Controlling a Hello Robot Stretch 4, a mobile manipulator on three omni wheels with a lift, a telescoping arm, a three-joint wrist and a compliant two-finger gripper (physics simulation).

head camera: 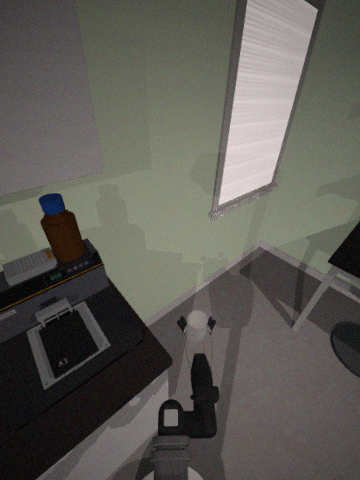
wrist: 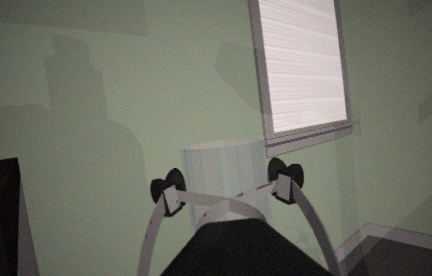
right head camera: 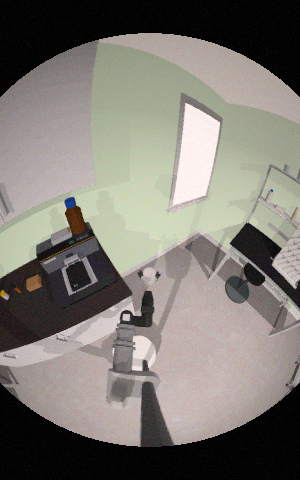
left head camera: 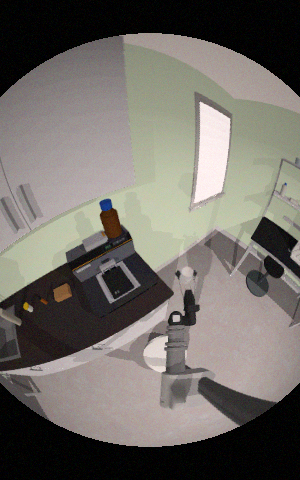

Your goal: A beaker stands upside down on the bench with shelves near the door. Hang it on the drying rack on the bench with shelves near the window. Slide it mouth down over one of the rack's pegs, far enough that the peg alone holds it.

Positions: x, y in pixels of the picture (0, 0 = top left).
Labels:
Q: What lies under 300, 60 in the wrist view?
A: A window.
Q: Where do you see a brown blue-capped bottle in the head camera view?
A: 60, 226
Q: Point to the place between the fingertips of my gripper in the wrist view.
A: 226, 178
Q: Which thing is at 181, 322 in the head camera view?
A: My gripper.

